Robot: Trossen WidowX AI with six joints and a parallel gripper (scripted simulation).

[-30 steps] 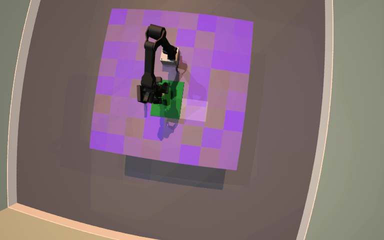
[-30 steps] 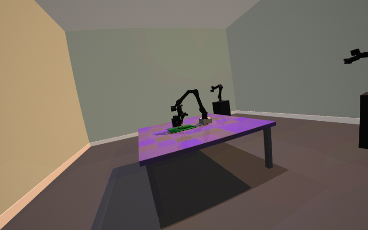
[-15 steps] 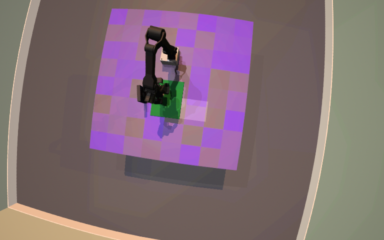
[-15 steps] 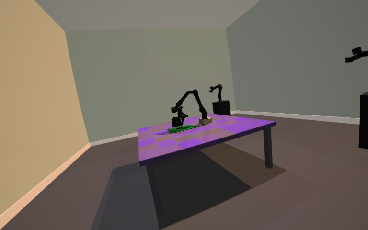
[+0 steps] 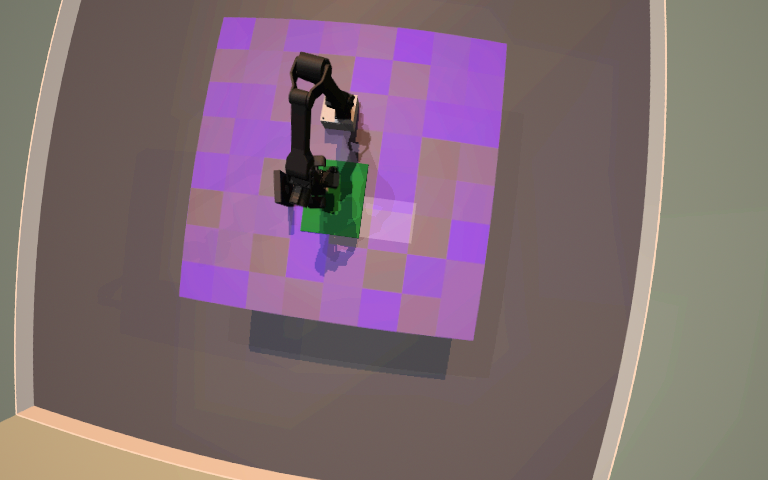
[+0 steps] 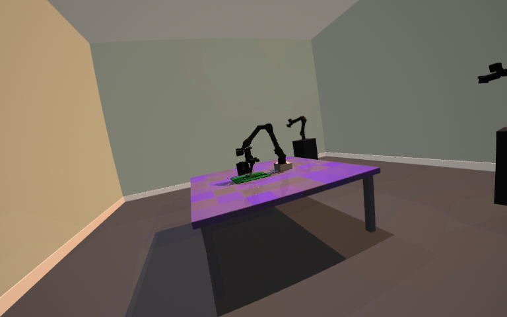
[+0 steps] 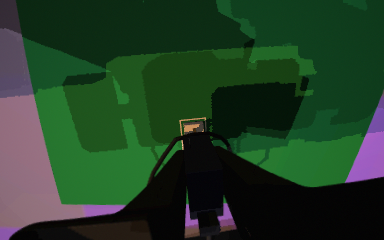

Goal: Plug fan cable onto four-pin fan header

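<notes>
My gripper tip is 10 mm to the left of the dark fan plug and 10 mm below it. Also, from my gripper tip: fan 140 mm to the right, 20 mm above, 10 mm ahead; green board 60 mm below, 40 mm to the left, 30 mm ahead; fan header 40 mm below, 10 mm to the right.
</notes>
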